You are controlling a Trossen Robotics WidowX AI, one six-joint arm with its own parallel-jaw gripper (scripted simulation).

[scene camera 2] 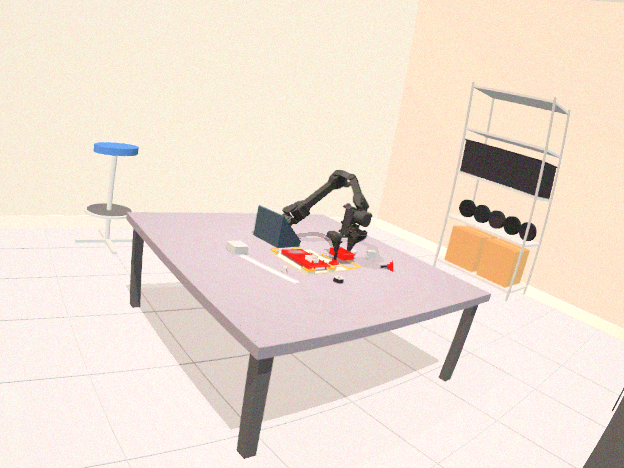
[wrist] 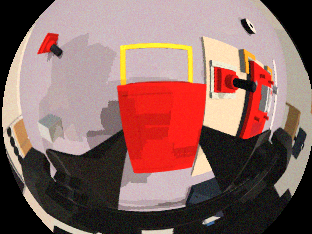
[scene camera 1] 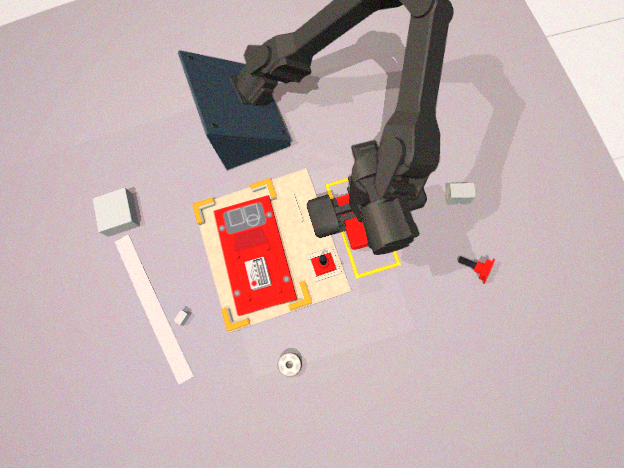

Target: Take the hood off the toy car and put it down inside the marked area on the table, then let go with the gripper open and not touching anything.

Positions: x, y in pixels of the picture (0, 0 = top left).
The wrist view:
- my gripper: 162, 130
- hood: 162, 120, held by my gripper
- red toy car: 252, 122
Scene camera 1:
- my gripper: 363, 219
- red toy car: 248, 230
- white strip: 148, 298
